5 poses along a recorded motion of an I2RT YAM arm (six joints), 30 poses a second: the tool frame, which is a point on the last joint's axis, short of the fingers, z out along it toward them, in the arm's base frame.
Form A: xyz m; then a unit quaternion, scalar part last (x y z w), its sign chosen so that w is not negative.
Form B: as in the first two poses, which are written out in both.
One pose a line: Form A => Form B
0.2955, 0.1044, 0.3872, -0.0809, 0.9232, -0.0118, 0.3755 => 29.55, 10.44, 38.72, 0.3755, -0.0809, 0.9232, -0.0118
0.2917, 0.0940, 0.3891, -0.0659, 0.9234, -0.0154, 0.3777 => 29.17, 9.40, 38.91, 0.3777, -0.0659, 0.9234, -0.0154
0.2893, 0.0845, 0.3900, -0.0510, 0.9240, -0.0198, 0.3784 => 28.93, 8.45, 39.00, 0.3784, -0.0510, 0.9240, -0.0198
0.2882, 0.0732, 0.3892, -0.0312, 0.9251, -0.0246, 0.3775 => 28.82, 7.32, 38.92, 0.3775, -0.0312, 0.9251, -0.0246
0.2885, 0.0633, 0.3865, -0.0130, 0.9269, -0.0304, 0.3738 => 28.85, 6.33, 38.65, 0.3738, -0.0130, 0.9269, -0.0304
